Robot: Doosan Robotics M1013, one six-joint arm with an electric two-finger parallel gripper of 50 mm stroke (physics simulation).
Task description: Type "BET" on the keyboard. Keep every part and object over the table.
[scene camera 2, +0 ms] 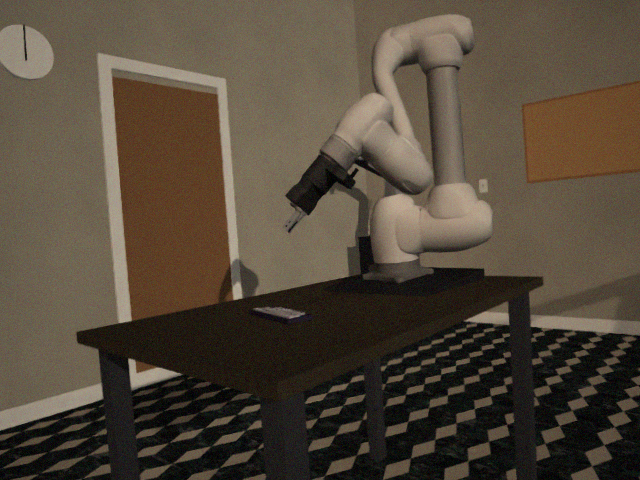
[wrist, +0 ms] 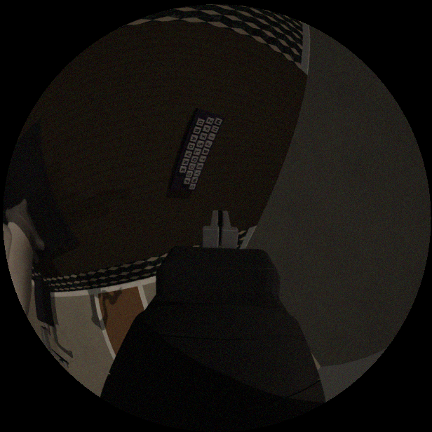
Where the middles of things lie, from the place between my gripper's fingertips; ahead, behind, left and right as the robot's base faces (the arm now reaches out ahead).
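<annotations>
Keyboard (scene camera 2: 279, 314): 20 cm below my hand, 4 cm ahead of it and 1 cm to the left of it.
</annotations>
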